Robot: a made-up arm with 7 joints. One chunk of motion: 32 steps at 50 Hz.
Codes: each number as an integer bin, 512 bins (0 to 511) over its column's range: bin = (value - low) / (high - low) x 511, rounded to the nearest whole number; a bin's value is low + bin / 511 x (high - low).
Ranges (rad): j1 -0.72..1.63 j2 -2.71..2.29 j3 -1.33..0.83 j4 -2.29..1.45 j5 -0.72..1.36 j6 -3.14..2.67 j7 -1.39..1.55
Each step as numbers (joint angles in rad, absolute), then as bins.
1 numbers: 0.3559 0.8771 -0.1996 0.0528 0.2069 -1.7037 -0.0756
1 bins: 234 367 267 320 228 126 228
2 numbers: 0.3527 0.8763 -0.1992 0.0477 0.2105 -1.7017 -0.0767
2 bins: 233 367 268 319 229 127 228
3 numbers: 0.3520 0.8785 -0.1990 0.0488 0.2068 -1.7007 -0.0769
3 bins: 233 367 268 320 228 127 228
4 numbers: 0.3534 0.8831 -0.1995 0.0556 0.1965 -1.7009 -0.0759
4 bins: 233 367 267 320 225 127 228
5 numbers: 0.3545 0.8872 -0.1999 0.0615 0.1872 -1.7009 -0.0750
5 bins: 234 368 267 321 223 127 229
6 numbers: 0.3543 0.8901 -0.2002 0.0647 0.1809 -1.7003 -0.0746
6 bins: 234 368 267 322 221 127 229
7 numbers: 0.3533 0.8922 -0.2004 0.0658 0.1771 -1.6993 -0.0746
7 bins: 233 368 267 322 220 127 229
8 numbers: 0.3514 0.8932 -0.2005 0.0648 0.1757 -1.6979 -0.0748
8 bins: 233 368 267 322 220 127 229
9 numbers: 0.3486 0.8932 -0.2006 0.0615 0.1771 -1.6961 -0.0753
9 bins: 232 368 267 321 220 127 229
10 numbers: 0.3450 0.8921 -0.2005 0.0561 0.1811 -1.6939 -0.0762
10 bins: 232 368 267 321 221 127 228
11 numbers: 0.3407 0.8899 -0.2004 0.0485 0.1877 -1.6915 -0.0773
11 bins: 231 368 267 320 223 127 228
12 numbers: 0.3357 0.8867 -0.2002 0.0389 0.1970 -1.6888 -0.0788
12 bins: 230 368 267 318 225 128 228
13 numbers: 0.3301 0.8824 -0.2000 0.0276 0.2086 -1.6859 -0.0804
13 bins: 228 367 267 317 228 128 228
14 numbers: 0.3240 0.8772 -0.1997 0.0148 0.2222 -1.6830 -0.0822
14 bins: 227 367 267 315 231 128 227
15 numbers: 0.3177 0.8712 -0.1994 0.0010 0.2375 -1.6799 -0.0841
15 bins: 226 366 267 313 235 128 227
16 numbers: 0.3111 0.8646 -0.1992 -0.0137 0.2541 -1.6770 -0.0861
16 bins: 224 365 268 311 239 129 227
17 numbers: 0.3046 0.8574 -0.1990 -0.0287 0.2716 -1.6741 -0.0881
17 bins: 223 365 268 309 244 129 226
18 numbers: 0.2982 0.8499 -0.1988 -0.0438 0.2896 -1.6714 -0.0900
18 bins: 221 364 268 307 248 129 226
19 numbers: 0.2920 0.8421 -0.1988 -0.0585 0.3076 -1.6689 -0.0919
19 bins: 220 363 268 305 252 129 226
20 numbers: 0.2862 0.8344 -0.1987 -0.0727 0.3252 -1.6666 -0.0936
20 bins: 219 362 268 303 257 130 225
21 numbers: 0.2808 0.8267 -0.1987 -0.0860 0.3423 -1.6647 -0.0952
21 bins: 218 361 268 301 261 130 225
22 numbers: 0.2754 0.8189 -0.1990 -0.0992 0.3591 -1.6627 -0.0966
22 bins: 216 361 268 299 265 130 225
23 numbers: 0.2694 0.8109 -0.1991 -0.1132 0.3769 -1.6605 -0.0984
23 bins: 215 360 268 297 269 130 224
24 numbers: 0.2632 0.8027 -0.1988 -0.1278 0.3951 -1.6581 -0.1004
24 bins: 214 359 268 295 274 130 224
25 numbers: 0.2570 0.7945 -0.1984 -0.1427 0.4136 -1.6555 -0.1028
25 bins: 212 358 268 293 278 131 224
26 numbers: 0.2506 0.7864 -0.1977 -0.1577 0.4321 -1.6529 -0.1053
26 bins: 211 357 268 291 283 131 223
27 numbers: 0.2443 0.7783 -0.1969 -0.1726 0.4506 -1.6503 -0.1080
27 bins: 210 357 268 289 288 131 223
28 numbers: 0.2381 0.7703 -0.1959 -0.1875 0.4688 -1.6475 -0.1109
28 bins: 208 356 268 287 292 131 222
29 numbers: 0.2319 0.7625 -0.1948 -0.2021 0.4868 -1.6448 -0.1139
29 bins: 207 355 269 285 296 132 222
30 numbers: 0.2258 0.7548 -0.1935 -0.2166 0.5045 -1.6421 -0.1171
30 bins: 206 354 269 283 301 132 221
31 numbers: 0.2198 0.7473 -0.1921 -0.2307 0.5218 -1.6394 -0.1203
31 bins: 204 353 269 281 305 132 221
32 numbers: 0.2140 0.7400 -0.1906 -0.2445 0.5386 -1.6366 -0.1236
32 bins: 203 353 270 279 309 132 220
